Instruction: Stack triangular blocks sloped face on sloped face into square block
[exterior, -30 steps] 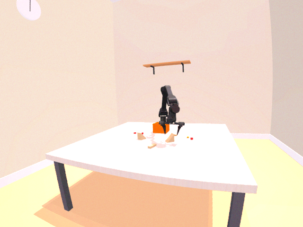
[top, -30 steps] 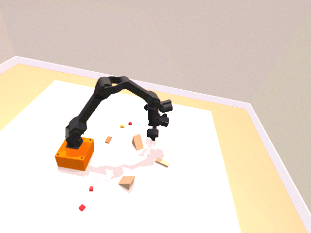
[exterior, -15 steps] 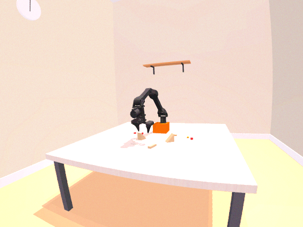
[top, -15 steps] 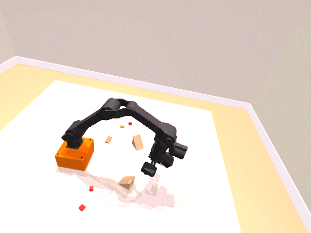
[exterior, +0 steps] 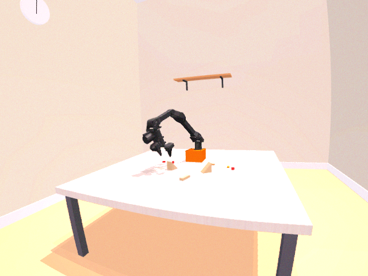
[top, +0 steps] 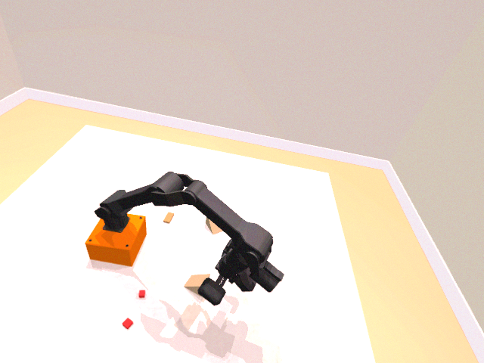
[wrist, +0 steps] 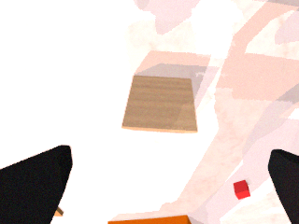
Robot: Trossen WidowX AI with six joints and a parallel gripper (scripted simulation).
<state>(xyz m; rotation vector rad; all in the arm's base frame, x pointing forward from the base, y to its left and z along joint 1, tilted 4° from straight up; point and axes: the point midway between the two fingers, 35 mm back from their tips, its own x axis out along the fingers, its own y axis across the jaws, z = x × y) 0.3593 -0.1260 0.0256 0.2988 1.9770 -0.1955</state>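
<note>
Now: gripper tip 90 mm above the tan triangular block, 30 mm past it and 20 mm to the right of it. The rest, counted from my gripper tip: yellow bit (400 mm to the left, 170 mm behind, 100 mm below); tan plank (190 mm to the left, 120 mm ahead, 90 mm below).
</note>
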